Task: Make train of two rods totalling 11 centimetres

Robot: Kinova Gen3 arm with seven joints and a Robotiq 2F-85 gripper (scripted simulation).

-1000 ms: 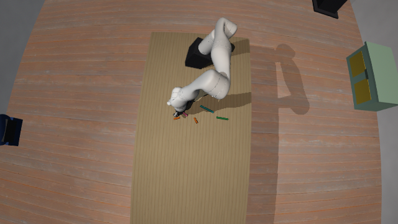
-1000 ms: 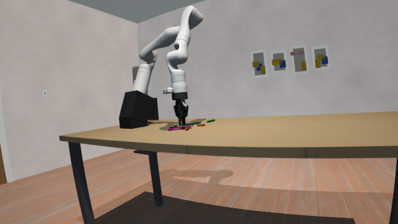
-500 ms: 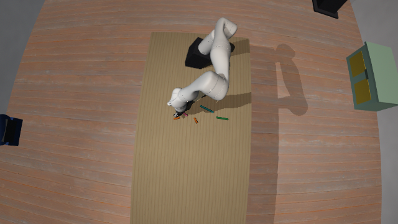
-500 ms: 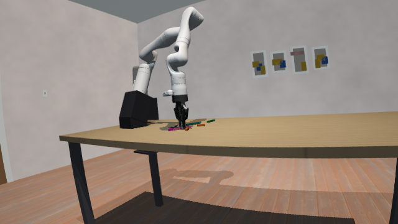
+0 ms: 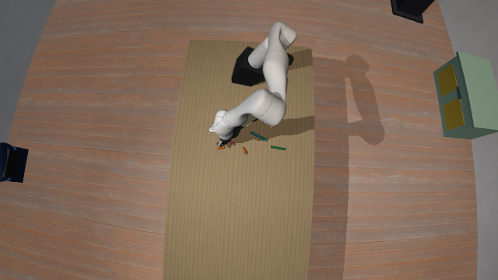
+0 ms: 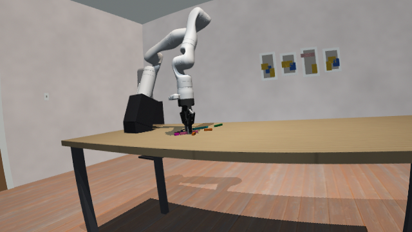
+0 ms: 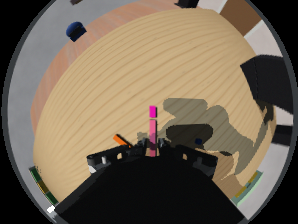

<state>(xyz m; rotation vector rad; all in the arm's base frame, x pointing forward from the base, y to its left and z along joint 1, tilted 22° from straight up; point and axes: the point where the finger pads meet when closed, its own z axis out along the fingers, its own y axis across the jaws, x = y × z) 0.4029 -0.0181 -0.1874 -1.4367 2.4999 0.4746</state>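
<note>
Now: hand 2 cm above the pink rod. Round my hand: magenta rod (5 cm to the right, 3 cm behind, 2 cm below); then turquoise rod (16 cm to the left, 5 cm behind, 2 cm below); then blue rod (8 cm behind, 5 cm to the left, 2 cm below).
</note>
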